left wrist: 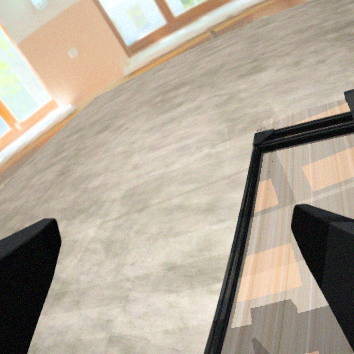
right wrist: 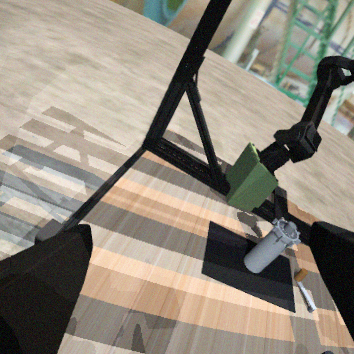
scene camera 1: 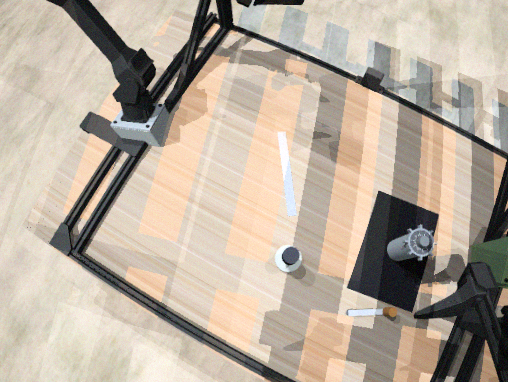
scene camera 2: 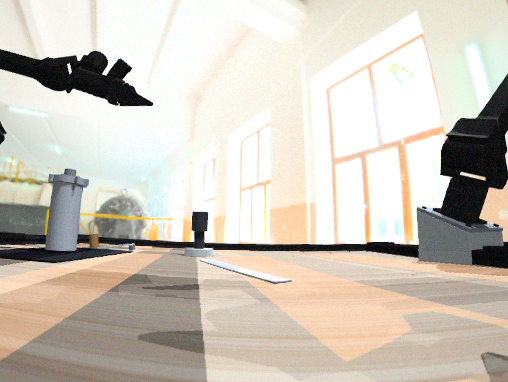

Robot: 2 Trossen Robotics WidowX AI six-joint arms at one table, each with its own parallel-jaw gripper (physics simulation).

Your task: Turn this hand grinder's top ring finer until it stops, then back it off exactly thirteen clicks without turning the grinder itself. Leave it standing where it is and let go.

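Seen in the pictures: left gripper, fingertip midpoint: [left wrist: 177, 224] [scene camera 1: 422, 351] [scene camera 2: 152, 104]; right gripper, fingertip midpoint: [right wrist: 202, 235]; left arm's base, link origin: [right wrist: 264, 162]; right arm's base, link origin: [scene camera 1: 138, 113] [scene camera 2: 459, 216].
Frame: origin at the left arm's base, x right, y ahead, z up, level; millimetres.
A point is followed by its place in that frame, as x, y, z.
The grey cylindrical hand grinder [scene camera 1: 399, 251] {-2, 263, -60} [scene camera 2: 64, 220] {35, 253, -78} [right wrist: 263, 254] {29, 261, -71} stands upright on a black mat [scene camera 1: 372, 250] {4, 300, -131} [scene camera 2: 100, 253] {6, 309, -131} [right wrist: 225, 262] {85, 256, -131}. Its top ring, with small knobs around its edge, shows in both scene views and the right wrist view; its click marks are too small to read. My left gripper [scene camera 2: 151, 104] {-162, 345, 251} [left wrist: 177, 224] {-162, 345, 251} is open and empty, raised in the air, apart from the grinder. In scene camera 1, part of it reaches in from the right edge. My right gripper [right wrist: 202, 235] {351, 535, 215} is open and empty, with the grinder farther off beyond its fingertips.
A short rod with an orange-brown end [scene camera 1: 367, 313] {-136, 298, -124} [right wrist: 306, 296] {-131, 308, -123} lies beside the mat. A dark-topped piece on a white round base [scene camera 1: 288, 258] {-50, 491, -44} [scene camera 2: 199, 237] {-32, 487, -96} stands left of it. A pale flat strip [scene camera 1: 286, 175] {149, 518, -132} [scene camera 2: 245, 271] {192, 526, -132} lies farther back. A black frame edges the table.
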